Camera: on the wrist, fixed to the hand. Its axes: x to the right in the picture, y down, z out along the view.
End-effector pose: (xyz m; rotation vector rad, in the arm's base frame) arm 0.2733 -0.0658 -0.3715 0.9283 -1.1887 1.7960
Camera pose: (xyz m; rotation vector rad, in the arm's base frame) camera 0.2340 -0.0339 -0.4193 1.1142 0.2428 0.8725
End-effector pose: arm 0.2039 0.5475 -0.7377 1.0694 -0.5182 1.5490
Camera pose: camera 0.1439 0.5655 -0.7681 0.9771 0.7918 0.4785
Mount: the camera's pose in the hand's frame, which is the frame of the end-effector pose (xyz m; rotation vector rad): -0.0183 0.0445 -0.0503 0.4183 0.4008 -1.4559
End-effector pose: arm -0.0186 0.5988 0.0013 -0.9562 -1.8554 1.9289
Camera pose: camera 0.0372 0.6204 -0.0343 0.2086 -1.1519 0.9689
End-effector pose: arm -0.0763 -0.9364 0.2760 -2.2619 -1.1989 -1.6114
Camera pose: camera -0.0871 -1.0019 0.2970 0.4815 2.5476 1.4086
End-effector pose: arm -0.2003 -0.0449 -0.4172 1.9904 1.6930 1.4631
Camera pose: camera -0.2048 -0.0984 -0.3729 0.0742 2.7059 0.8947
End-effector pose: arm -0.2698 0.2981 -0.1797 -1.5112 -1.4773 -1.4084
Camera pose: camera -0.2382 0.2365 -0.1723 0.3404 -2.4446 -1.7076
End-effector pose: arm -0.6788 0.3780 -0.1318 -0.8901 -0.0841 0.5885
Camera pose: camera -0.6987 0.3545 -0.1942 -0.3391 -0.2050 -0.9052
